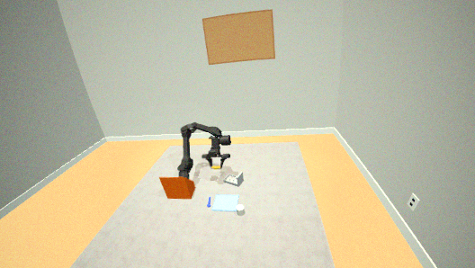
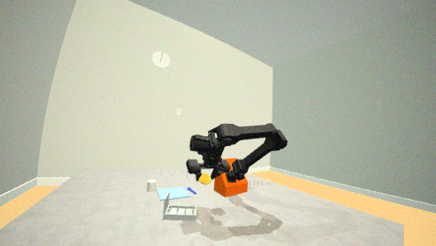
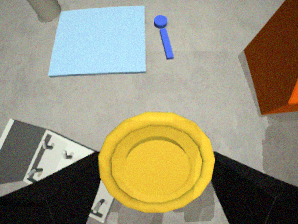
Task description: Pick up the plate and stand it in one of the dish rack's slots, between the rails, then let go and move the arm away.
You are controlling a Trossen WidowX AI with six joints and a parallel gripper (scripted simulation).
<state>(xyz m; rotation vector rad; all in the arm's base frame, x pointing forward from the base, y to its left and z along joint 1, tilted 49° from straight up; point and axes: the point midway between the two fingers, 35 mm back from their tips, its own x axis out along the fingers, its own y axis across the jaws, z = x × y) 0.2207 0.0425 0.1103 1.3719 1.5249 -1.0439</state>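
My gripper tip is now 100 mm short of the dish rack, 100 mm above it and 20 mm to the right of it. Round my gripper tip: light blue mat (180 mm to the right, 120 mm below, 90 mm ahead); small blue utensil (190 mm to the right, 120 mm below, 20 mm behind); yellow plate (10 mm above).
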